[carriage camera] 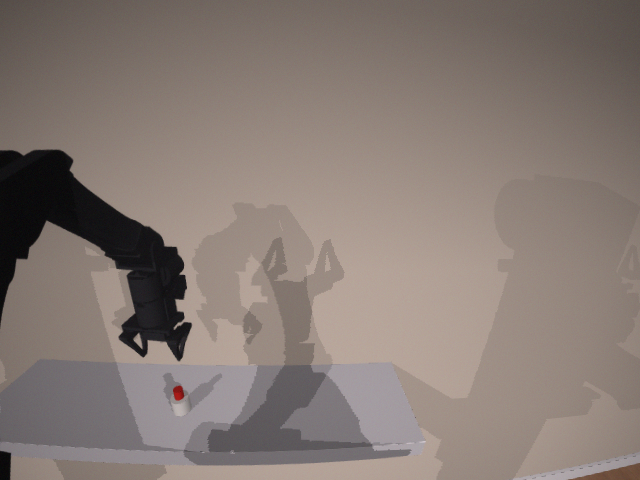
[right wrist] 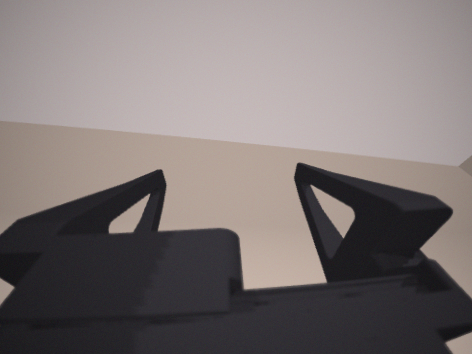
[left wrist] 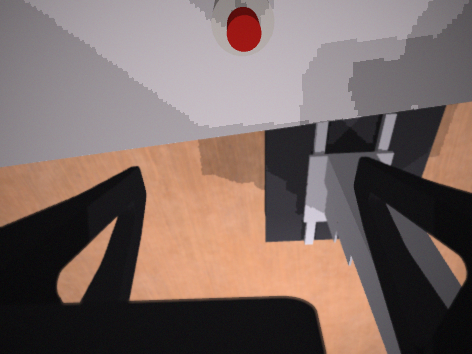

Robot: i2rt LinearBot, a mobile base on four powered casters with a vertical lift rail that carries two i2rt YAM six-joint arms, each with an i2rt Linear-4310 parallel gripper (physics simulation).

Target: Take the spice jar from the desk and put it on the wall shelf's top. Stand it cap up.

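Frame: origin at the left arm's base, x right, y ahead, z up, level; millimetres.
Seen in the pictures: left gripper, fingertip midpoint: (carriage camera: 162, 357) (left wrist: 249, 175); right gripper, fingertip midpoint: (right wrist: 230, 173).
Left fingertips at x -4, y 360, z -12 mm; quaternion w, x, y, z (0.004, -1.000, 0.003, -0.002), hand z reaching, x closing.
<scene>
A point is followed by its place in that frame.
The spice jar (carriage camera: 180, 404) @[x 10, y 364, z -159 mm] (left wrist: 243, 33) @[x -2, y 382, z -130 mm], a white cylinder with a red cap, stands upright, cap up, on the top of the white wall shelf (carriage camera: 379, 408) @[x 499, y 423, z -199 mm] (left wrist: 165, 55) @[x -66, y 351, z -199 mm]. In the carriage camera it is left of the shelf's middle. My left gripper (carriage camera: 161, 357) @[x -4, y 360, z -12 mm] (left wrist: 249, 175) @[x -4, y 360, z -12 mm] is open and empty. It points down and hangs above the shelf, apart from the jar; in the left wrist view the jar is at the top edge, beyond the fingertips. My right gripper (right wrist: 230, 173) @[x 651, y 41, z 434 mm] is open and empty, away from the shelf and jar.
The beige wall (carriage camera: 413, 155) @[x 537, y 590, z 422 mm] rises behind the shelf, with shadows of the arms on it. The shelf's front edge crosses the left wrist view; below it are the wooden floor (left wrist: 200, 240) @[x -225, y -824, z -1099 mm] and the dark robot base (left wrist: 282, 215) @[x 132, y -399, z -800 mm] with its grey rail.
</scene>
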